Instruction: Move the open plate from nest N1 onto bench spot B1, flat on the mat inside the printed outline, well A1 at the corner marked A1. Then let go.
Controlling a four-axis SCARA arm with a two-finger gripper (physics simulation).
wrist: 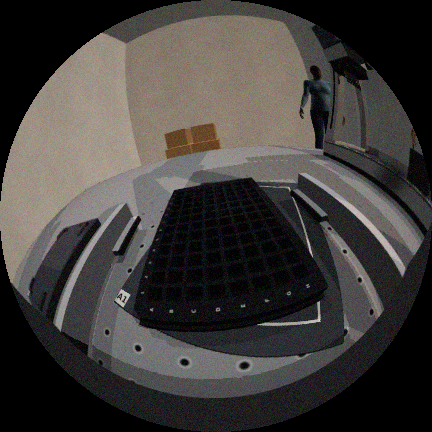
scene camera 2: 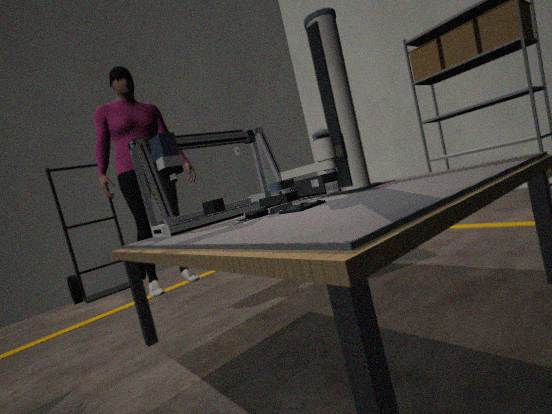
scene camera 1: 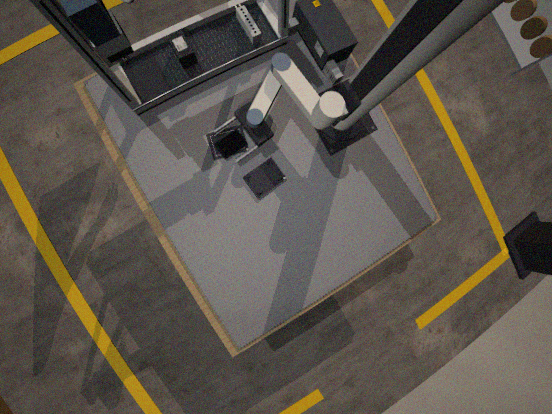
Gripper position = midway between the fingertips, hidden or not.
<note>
My gripper (scene camera 1: pixel 225 147) carries nothing. Also in view: a black well plate (wrist: pixel 223 256).
My gripper is seen too in the wrist view (wrist: pixel 212 194).
</note>
